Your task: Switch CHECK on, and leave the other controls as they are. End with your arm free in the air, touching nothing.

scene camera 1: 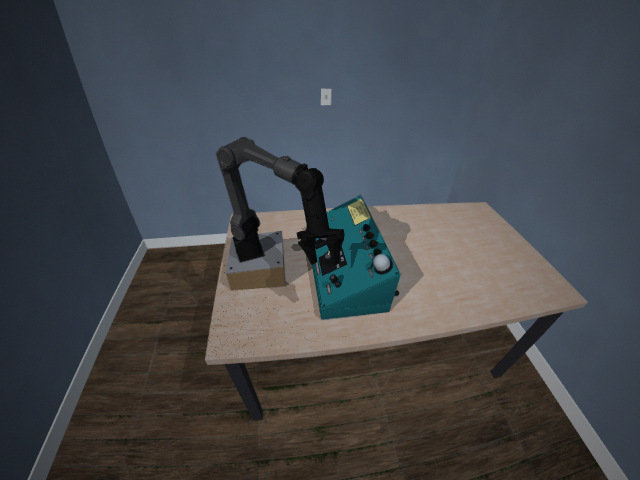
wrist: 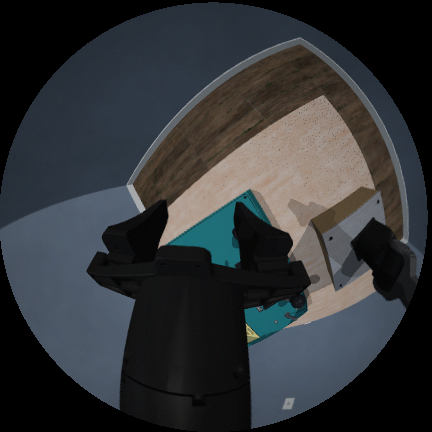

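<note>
The teal control box stands on the table beside the arm's base. No label that reads CHECK can be made out. Small grey levers stand beside a row of dark round parts along the box's far side; their positions are too small to tell. A black dial plate lies partly behind the fingers, and a dark two-part control is near it. My gripper is open, pointing down over the dial plate, with nothing between its fingers. Whether a fingertip touches the box cannot be told.
A white dome rises from the box's right front. A yellow label is at its back. The arm's base block stands left of the box. A dark ball knob sticks out near the box's edge in the wrist view.
</note>
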